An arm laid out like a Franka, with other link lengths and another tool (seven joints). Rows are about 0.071 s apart.
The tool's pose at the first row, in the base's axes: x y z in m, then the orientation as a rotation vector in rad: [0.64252 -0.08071 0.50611 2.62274 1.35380 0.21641]
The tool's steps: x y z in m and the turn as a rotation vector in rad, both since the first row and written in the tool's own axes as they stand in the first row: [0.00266 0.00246 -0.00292 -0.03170 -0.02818 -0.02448]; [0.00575 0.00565 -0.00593 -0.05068 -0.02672 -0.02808]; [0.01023 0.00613 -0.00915 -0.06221 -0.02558 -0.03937]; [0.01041 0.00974 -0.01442 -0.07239 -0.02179 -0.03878]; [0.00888 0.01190 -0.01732 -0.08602 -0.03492 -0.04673]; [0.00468 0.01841 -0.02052 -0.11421 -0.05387 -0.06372]
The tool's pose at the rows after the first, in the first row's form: [0.64538 -0.07966 0.50963 2.57213 1.36131 0.19511]; [0.64904 -0.07866 0.51342 2.55451 1.35749 0.20819]; [0.65131 -0.07497 0.51687 2.53713 1.36655 0.21514]; [0.65315 -0.07638 0.52282 2.53023 1.36224 0.22634]; [0.65337 -0.07858 0.52607 2.51024 1.36151 0.21625]; [0.65543 -0.08542 0.53046 2.47046 1.36296 0.20616]
